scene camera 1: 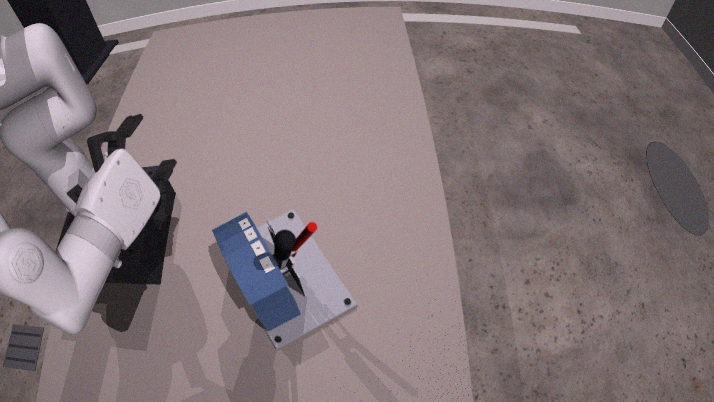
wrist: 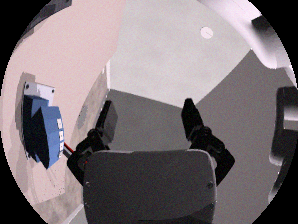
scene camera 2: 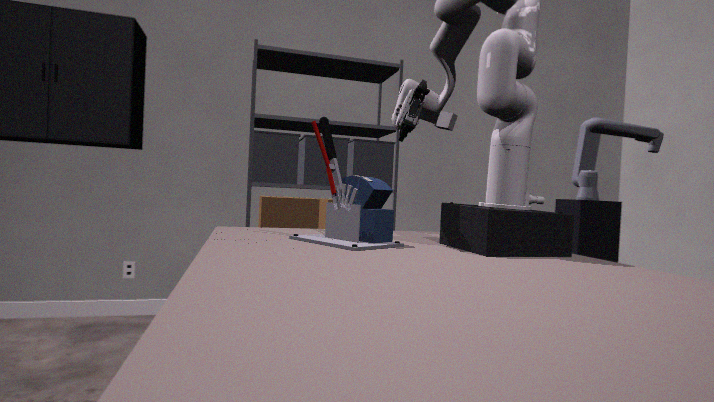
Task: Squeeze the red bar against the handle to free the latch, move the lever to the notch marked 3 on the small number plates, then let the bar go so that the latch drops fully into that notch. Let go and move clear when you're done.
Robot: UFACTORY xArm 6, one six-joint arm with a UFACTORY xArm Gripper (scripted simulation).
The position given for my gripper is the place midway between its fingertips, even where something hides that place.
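A blue notched block (wrist: pixel 43 133) is here for me to see. I can also see my gripper (scene camera 1: pixel 153 139), which appears in the wrist view (wrist: pixel 148 107) and in scene camera 2 (scene camera 2: pixel 416 106) too.
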